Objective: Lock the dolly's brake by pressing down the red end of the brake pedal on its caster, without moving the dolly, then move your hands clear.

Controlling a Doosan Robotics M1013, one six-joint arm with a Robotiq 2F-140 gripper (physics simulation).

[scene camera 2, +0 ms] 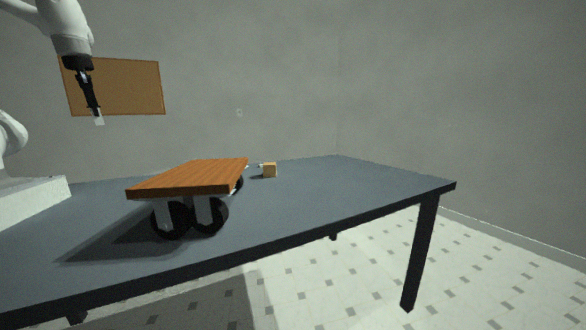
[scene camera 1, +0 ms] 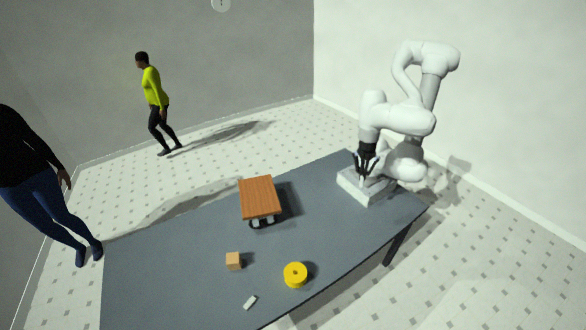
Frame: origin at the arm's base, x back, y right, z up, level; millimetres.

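Where they show: gripper, fingertip midpoint: (scene camera 2: 100,125) (scene camera 1: 361,186); arm's base, link origin: (scene camera 1: 367,175).
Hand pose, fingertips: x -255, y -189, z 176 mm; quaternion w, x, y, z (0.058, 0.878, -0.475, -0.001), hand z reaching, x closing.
Observation:
Each offset is from my fingertips to the centre of the thing. Level surfaces: height alone.
The dolly {dy +329, dx -414, dz -201 mm} (scene camera 1: 260,196) (scene camera 2: 185,177), an orange-brown wooden board on black wheels with light grey brackets, stands upright on the dark grey table {dz -264 mm} (scene camera 1: 165,270) (scene camera 2: 345,192). The brake pedal and its red end do not show in either view; the underside of the dolly is largely hidden by the board. My gripper (scene camera 1: 362,181) (scene camera 2: 99,121) is shut and empty, pointing down. It hangs well above the table beside the robot's base, to the right of the dolly in scene camera 1, clear of the dolly and touching nothing.
A wooden cube {dy +49, dx -652, dz -234 mm} (scene camera 1: 233,261) (scene camera 2: 270,170), a yellow disc {dy -138, dx -423, dz -236 mm} (scene camera 1: 295,283) and a small white block {dy -159, dx -651, dz -257 mm} (scene camera 1: 250,302) lie on the table beyond the dolly's wheeled end. A person in a yellow top (scene camera 1: 154,87) and one in black (scene camera 1: 22,150) are on the floor off the table.

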